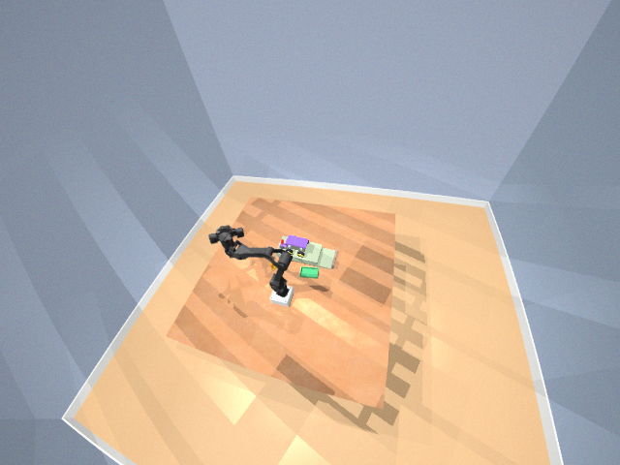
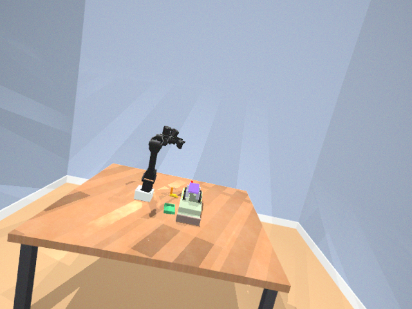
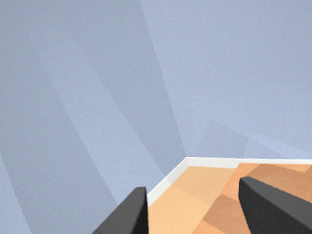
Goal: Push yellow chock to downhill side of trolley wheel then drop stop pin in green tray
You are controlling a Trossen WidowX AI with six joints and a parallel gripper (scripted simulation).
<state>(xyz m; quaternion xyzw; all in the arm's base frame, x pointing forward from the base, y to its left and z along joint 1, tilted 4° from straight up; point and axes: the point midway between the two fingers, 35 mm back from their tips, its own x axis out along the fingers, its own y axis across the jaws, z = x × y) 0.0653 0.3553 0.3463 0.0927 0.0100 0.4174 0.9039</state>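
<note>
Now: gripper tip 380 mm above the yellow chock, 210 mm to the left of it and 50 mm short of it. From my gripper tip the other things lie so: trolley (320 mm to the right, 290 mm below, 210 mm ahead); ramp (360 mm below, 330 mm to the right, 210 mm ahead); red-headed stop pin (280 mm below, 230 mm to the right, 170 mm ahead).
</note>
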